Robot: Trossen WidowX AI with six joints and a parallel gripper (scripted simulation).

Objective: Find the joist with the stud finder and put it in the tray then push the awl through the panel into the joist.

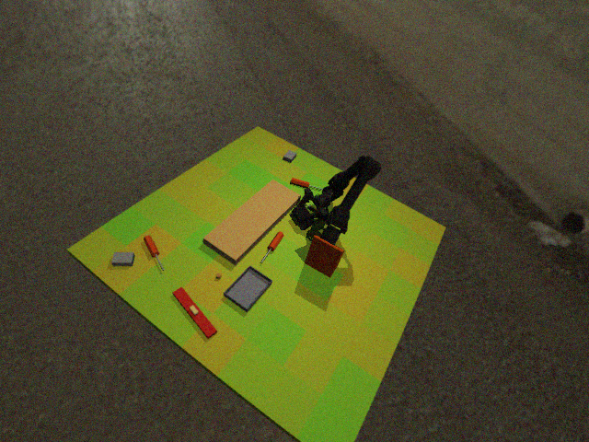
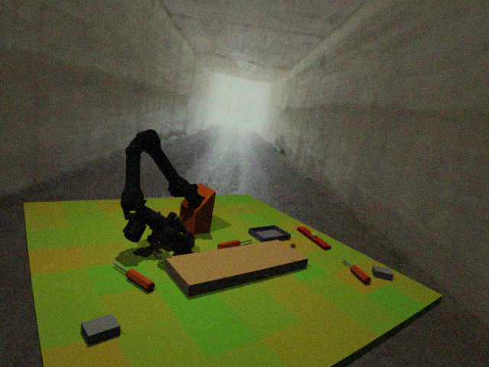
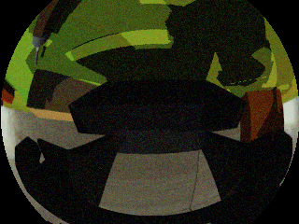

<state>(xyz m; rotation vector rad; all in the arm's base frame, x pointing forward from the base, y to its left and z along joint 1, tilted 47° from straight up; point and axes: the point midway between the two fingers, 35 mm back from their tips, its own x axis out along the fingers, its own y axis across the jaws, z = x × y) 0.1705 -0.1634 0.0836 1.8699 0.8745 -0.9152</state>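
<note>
Right now the stud finder is 1 cm to the left of my gripper tip, 1 cm below it and 1 cm behind it. Round my gripper tip: grey tray 45 cm to the left, 5 cm below; then tan cube 47 cm to the left, 13 cm ahead, 5 cm below; then awl 12 cm to the right, 5 cm below, 1 cm behind.
</note>
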